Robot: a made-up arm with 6 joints.
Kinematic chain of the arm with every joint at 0, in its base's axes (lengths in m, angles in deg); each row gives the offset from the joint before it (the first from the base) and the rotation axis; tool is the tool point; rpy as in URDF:
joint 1: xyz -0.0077 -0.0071 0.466 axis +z
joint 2: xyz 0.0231 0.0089 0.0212 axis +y
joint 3: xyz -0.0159 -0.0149 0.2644 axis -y
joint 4: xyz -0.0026 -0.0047 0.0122 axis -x
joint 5: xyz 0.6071 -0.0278 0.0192 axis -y
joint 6: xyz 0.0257 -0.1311 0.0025 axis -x
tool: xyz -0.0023 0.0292 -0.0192 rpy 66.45 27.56 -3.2
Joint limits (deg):
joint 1: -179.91..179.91
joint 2: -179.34..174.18
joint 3: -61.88..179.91
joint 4: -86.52..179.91
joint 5: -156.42..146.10
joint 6: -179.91..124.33
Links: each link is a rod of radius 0.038 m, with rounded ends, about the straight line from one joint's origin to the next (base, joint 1, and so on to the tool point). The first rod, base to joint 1, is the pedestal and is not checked.
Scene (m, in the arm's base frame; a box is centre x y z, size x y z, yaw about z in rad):
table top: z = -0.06
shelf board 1: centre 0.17 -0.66 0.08 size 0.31 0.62 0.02 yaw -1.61
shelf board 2: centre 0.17 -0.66 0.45 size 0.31 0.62 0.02 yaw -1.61
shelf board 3: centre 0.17 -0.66 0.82 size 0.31 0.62 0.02 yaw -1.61
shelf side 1: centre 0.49 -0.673 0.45 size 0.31 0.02 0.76 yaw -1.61
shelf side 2: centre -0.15 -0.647 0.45 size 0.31 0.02 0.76 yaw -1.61
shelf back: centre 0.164 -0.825 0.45 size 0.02 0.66 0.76 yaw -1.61
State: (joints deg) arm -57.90 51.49 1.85 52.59 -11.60 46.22
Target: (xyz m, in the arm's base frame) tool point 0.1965 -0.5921 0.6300
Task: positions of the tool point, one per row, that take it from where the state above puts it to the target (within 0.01 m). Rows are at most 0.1 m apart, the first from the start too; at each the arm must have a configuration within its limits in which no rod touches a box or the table.
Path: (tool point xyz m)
1: 0.2964 -0.6063 0.2781
2: 0.3056 -0.5341 0.2810
3: 0.3014 -0.4620 0.2786
4: 0.2850 -0.3927 0.2708
5: 0.2877 -0.4066 0.3531
6: 0.2794 -0.4112 0.4321
7: 0.2616 -0.4073 0.5057
8: 0.2361 -0.3959 0.5720
9: 0.2049 -0.3782 0.6300
10: 0.2060 -0.4216 0.6458
11: 0.2069 -0.4727 0.6520
12: 0.2046 -0.5303 0.6472
13: 0.1965 -0.5921 0.6299

